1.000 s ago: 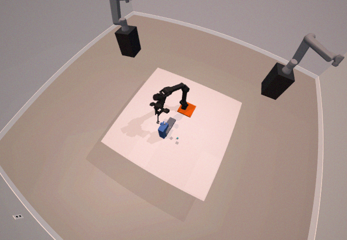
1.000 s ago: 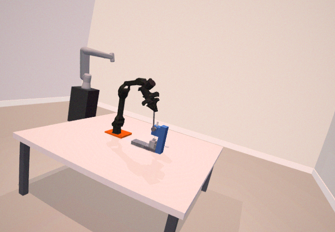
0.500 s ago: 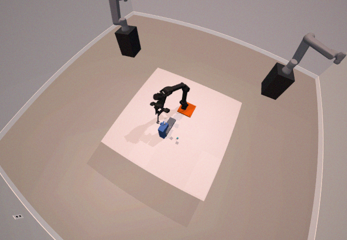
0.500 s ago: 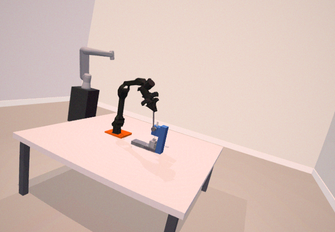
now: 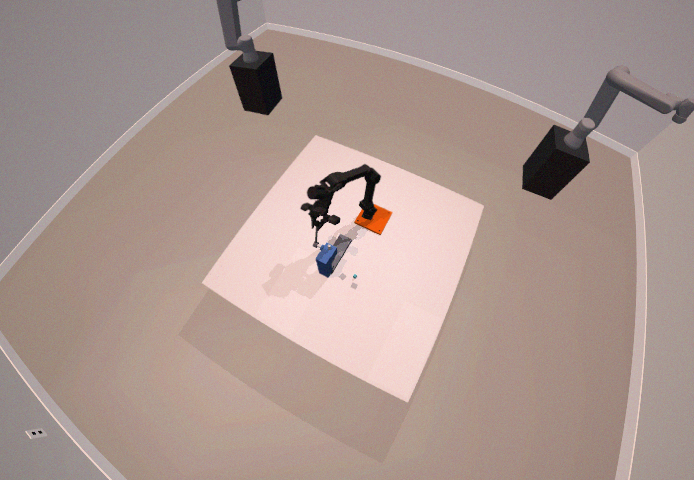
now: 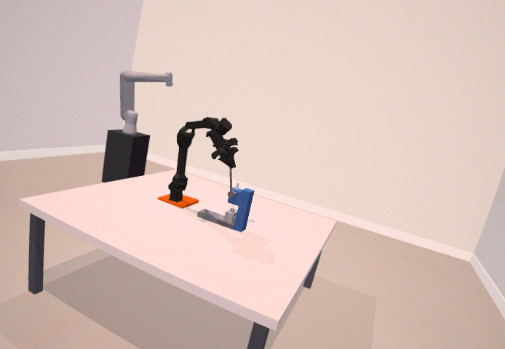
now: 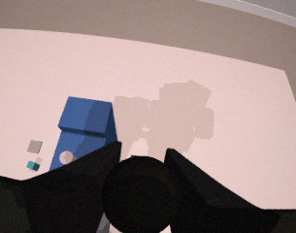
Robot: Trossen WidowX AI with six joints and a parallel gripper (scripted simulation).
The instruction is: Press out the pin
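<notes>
Now: the lever 5 cm below my gripper tip and 1 cm to the left of it. Round my gripper tip: pale pin 25 cm below, 7 cm to the left, 2 cm ahead.
</notes>
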